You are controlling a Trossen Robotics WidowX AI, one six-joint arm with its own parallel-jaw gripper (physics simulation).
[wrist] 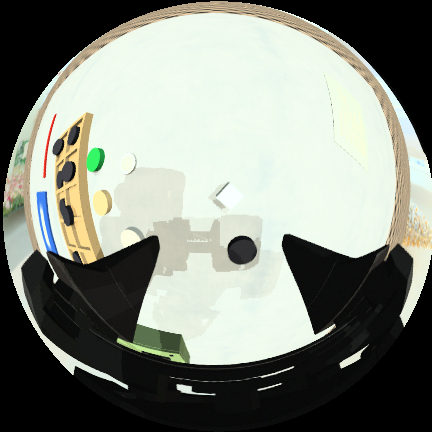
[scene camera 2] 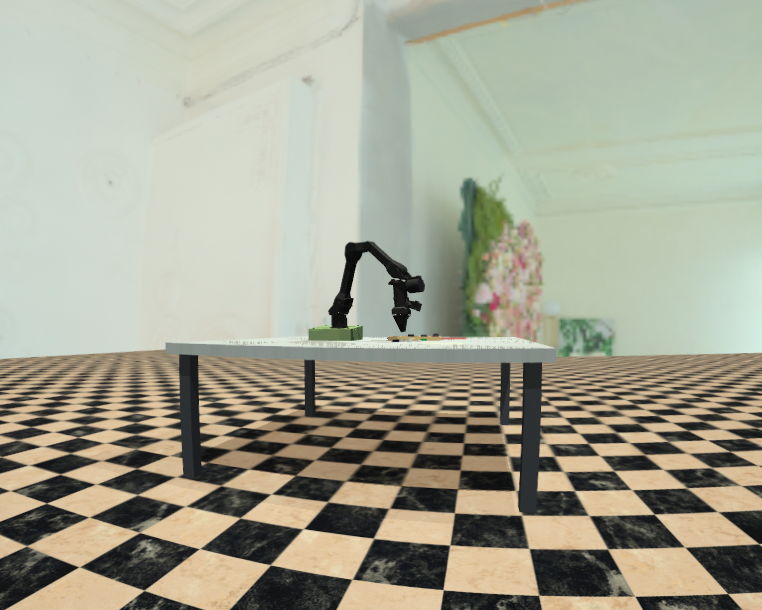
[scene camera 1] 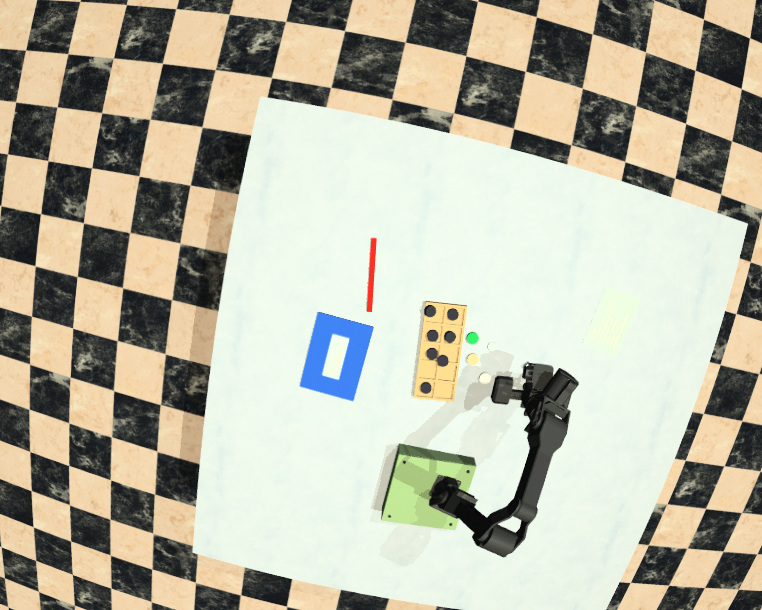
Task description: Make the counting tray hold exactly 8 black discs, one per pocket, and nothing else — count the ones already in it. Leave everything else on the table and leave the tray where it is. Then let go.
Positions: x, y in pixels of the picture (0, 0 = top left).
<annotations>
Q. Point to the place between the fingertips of my gripper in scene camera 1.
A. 525, 380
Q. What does my gripper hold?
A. Nothing.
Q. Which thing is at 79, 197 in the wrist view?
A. A tan counting tray.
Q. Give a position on a tan counting tray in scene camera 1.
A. At 443, 379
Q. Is my gripper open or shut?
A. Open.
</annotations>
